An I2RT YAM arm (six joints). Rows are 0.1 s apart.
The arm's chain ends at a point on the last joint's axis. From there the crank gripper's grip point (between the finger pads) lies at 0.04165 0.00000 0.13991 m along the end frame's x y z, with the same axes.
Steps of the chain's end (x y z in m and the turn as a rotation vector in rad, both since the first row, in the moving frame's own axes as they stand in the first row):
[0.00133, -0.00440, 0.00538, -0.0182, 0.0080, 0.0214]
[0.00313, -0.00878, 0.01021, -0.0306, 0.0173, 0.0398]
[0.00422, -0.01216, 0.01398, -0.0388, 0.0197, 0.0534]
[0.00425, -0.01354, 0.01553, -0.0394, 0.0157, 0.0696]
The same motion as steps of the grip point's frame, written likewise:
[0.00241, -0.00095, 0.00501, -0.0182, 0.0080, 0.0214]
[0.00542, -0.00281, 0.00938, -0.0306, 0.0173, 0.0398]
[0.00676, -0.00446, 0.01298, -0.0388, 0.0197, 0.0534]
[0.00615, -0.00507, 0.01469, -0.0394, 0.0157, 0.0696]

